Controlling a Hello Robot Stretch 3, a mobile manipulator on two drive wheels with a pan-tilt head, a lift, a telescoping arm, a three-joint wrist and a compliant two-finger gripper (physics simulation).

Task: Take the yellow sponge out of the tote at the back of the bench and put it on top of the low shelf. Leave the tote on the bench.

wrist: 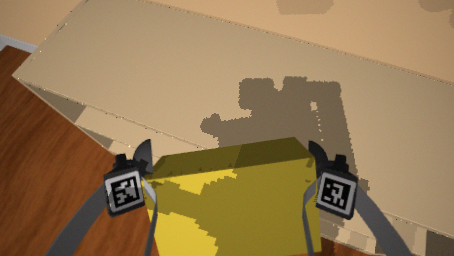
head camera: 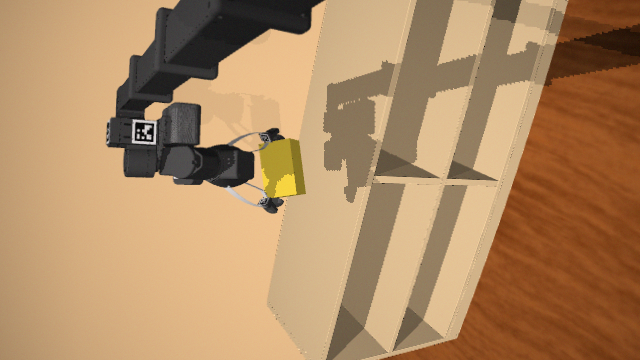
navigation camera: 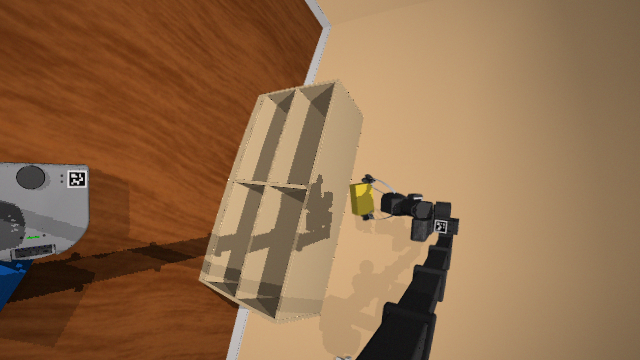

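Seen in the pictures: gripper, fingertip midpoint: (head camera: pixel 278 171) (navigation camera: pixel 363 196); robot's base, link origin: (navigation camera: pixel 31 176).
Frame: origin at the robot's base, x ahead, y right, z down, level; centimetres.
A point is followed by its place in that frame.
Observation:
The yellow sponge (head camera: pixel 284 167) {y 75.2, x -2.6, z -92.5 cm} (navigation camera: pixel 361 199) {y 75.3, x -2.4, z -92.5 cm} (wrist: pixel 250 210) is held up in the air between the two fingertips. My gripper (head camera: pixel 272 170) {y 80.8, x -2.0, z -90.8 cm} (navigation camera: pixel 368 197) {y 80.8, x -2.0, z -90.8 cm} (wrist: pixel 229 159) {y 80.8, x -2.0, z -90.8 cm} is shut on it, with one fingertip on each side. The low shelf (head camera: pixel 310 245) {y 117.7, x 18.3, z -61.0 cm} (navigation camera: pixel 341 140) {y 118.0, x 23.3, z -61.0 cm} (wrist: pixel 125 65) is pale wood with open compartments. In the head view the sponge overlaps the wall-side edge of its top; in the navigation view it shows just past that edge. Shadows of the arm and gripper fall on the shelf top. The exact height above it is hard to tell. The tote does not show.
The extended arm (head camera: pixel 192 55) {y 36.1, x -8.7, z -120.7 cm} (navigation camera: pixel 420 295) {y 30.9, x -8.7, z -120.3 cm} runs along the wall side of the shelf. A tan wall (head camera: pixel 100 260) {y 141.9, x 23.5, z -116.5 cm} (navigation camera: pixel 525 150) {y 141.3, x 21.7, z -151.7 cm} stands behind. The robot's grey base (navigation camera: pixel 60 210) {y 7.9, x -10.8, z -16.0 cm} is on the wooden floor (navigation camera: pixel 150 125) {y 44.0, x 24.3, z 0.0 cm}, with part of a blue object (navigation camera: pixel 10 282) {y -6.5, x -31.6, z -18.5 cm} beside it.

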